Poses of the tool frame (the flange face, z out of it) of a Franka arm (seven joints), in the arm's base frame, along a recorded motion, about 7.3 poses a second.
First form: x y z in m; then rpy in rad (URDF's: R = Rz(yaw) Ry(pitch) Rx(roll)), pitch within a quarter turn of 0, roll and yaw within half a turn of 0.
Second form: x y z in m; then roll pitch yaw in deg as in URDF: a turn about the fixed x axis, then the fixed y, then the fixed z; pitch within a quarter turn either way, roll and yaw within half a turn. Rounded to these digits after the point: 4 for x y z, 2 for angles.
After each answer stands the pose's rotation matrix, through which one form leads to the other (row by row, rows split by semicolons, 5 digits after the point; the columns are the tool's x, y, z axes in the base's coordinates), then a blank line. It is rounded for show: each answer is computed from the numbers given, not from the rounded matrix.
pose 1, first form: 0.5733 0.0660 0.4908 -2.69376 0.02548 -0.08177
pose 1, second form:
0.5733 0.0660 0.4908 -154.34 1.46 -4.69
0.99634 -0.08462 0.01248; -0.08165 -0.89747 0.43344; -0.02548 -0.43287 -0.90110

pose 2, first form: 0.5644 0.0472 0.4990 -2.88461 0.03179 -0.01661
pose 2, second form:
0.5644 0.0472 0.4990 -165.28 1.82 -0.95
0.99936 -0.02414 -0.02652; -0.01660 -0.96689 0.25464; -0.03178 -0.25404 -0.96667

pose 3, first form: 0.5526 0.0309 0.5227 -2.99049 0.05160 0.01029
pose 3, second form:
0.5526 0.0309 0.5227 -171.34 2.96 0.59
0.99862 0.00241 -0.05254; 0.01028 -0.98863 0.15000; -0.05158 -0.15033 -0.98729

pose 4, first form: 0.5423 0.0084 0.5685 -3.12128 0.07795 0.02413
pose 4, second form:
0.5423 0.0084 0.5685 -178.84 4.47 1.38
0.99667 0.02254 -0.07832; 0.02405 -0.99954 0.01843; -0.07787 -0.02025 -0.99676

